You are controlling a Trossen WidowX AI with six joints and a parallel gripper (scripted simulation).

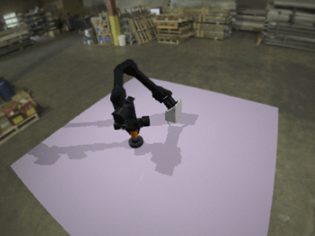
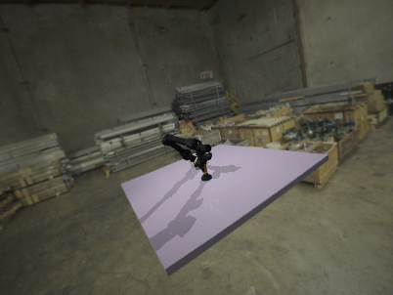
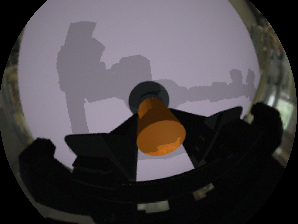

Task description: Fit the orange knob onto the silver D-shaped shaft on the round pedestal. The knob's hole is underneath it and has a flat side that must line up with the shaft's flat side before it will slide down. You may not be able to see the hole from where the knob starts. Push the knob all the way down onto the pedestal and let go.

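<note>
The round pedestal is 40 mm below my gripper tip. Round my gripper tip: orange knob 30 mm above.
</note>
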